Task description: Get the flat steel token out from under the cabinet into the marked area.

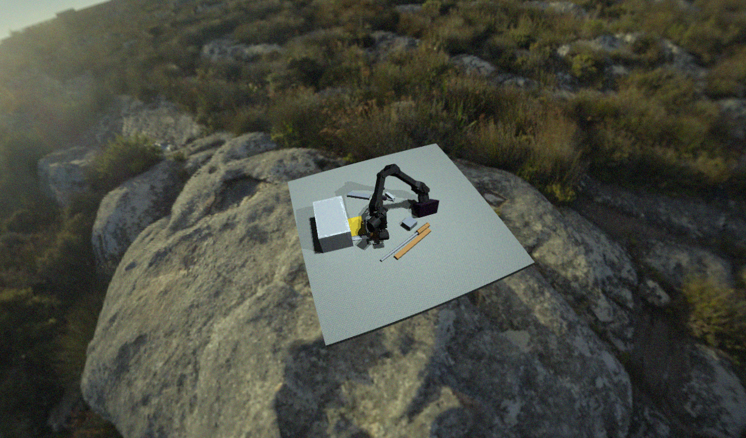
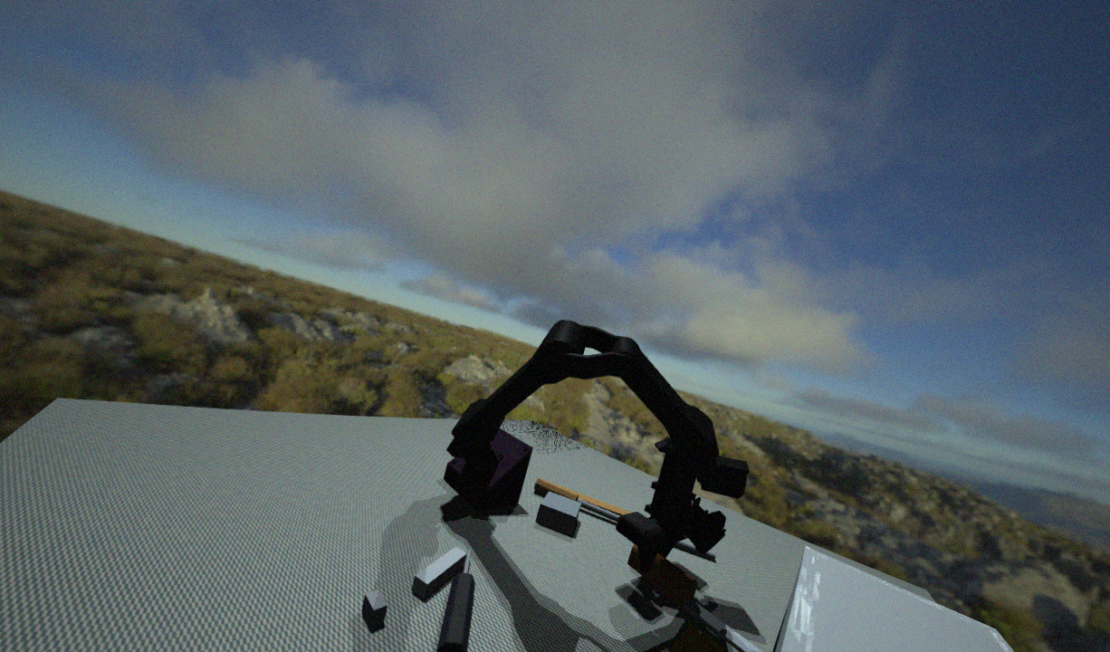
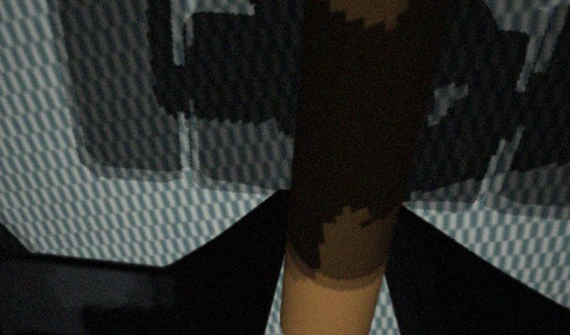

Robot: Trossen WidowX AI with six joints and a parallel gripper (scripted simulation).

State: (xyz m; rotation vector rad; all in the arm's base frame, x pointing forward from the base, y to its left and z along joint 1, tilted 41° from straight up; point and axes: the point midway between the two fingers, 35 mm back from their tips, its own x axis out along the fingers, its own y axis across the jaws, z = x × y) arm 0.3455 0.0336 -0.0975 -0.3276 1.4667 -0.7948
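Right now my gripper tip is 19 cm past the grey block and 1 cm below it. Round my gripper tip: grey bar (19 cm behind, 28 cm to the right); then small grey cube (17 cm behind, 38 cm to the right); then wooden stick (15 cm behind, 14 cm to the left).
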